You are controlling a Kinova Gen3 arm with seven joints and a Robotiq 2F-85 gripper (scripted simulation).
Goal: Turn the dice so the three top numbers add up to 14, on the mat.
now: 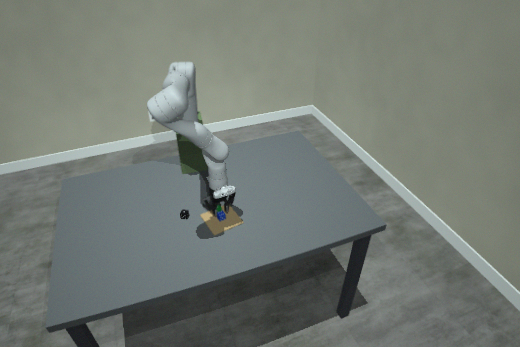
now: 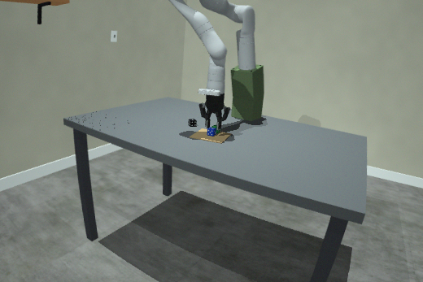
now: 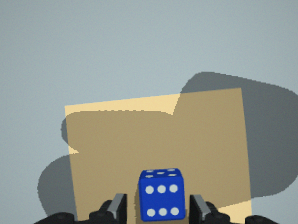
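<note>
My hand is 3 cm above the blue die and 1 cm short of it. The rest, counted from my hand: tan mat: 4 cm below, 1 cm ahead; black die: 15 cm to the right, 7 cm behind, 3 cm below; green die: 4 cm behind, 3 cm below.
</note>
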